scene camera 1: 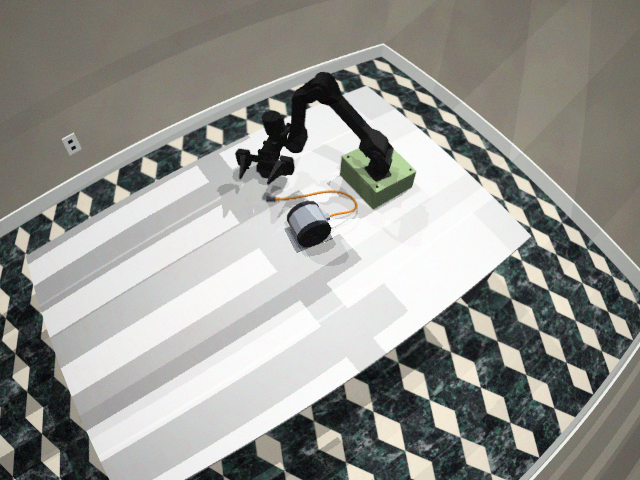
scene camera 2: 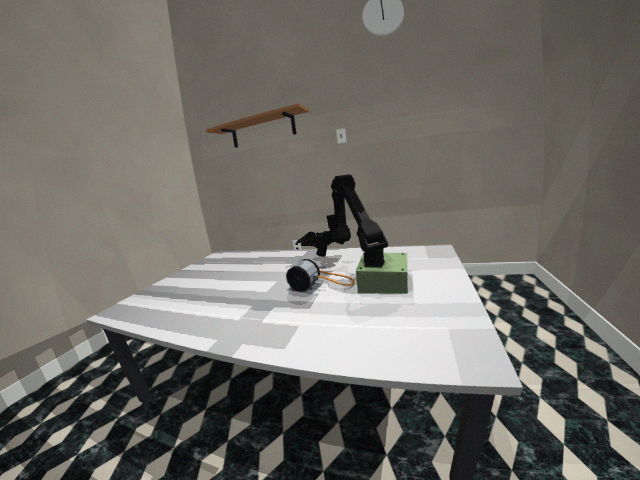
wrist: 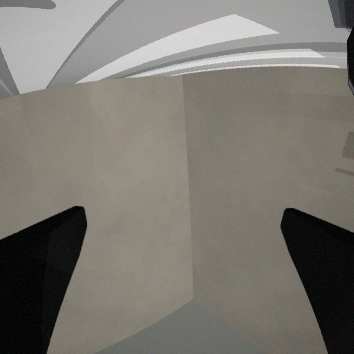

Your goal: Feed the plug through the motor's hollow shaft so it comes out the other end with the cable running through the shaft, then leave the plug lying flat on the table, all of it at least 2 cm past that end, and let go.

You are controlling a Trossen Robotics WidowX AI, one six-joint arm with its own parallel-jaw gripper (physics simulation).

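Pixels of known places: gripper, fingertip midpoint: (scene camera 1: 253, 180) (scene camera 2: 298, 243) (wrist: 187, 219); arm's base, link origin: (scene camera 1: 378, 171) (scene camera 2: 374, 263).
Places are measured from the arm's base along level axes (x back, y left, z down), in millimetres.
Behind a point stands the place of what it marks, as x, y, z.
Observation:
The motor (scene camera 1: 307, 222) {-294, 77, -12} (scene camera 2: 303, 274) {-245, 103, 10} is a grey cylinder with black ends, lying on its side on a small base on the table. An orange cable (scene camera 1: 356, 202) {-90, 26, 77} (scene camera 2: 353, 280) {-96, -21, 83} leaves its side, loops round and ends in a dark plug (scene camera 1: 269, 197) {-324, -118, 74}, which lies on the table behind the motor. The plug cannot be made out in the second scene view or the wrist view. My gripper (scene camera 1: 255, 180) {-374, -111, -43} (wrist: 187, 219) {-374, -111, -43} is open and empty, above the table beyond the plug. The shaft's inside is too dark and small to read.
The arm stands on a green box (scene camera 1: 395, 190) {36, 60, 49} (scene camera 2: 382, 281) {38, 59, 42}, to the right of the motor and close to the cable's loop. The white table (scene camera 1: 206, 372) {-730, 314, 88} (scene camera 2: 361, 351) {46, 368, 88} carries all of these. A brown shelf (scene camera 2: 258, 118) hangs on the wall behind.

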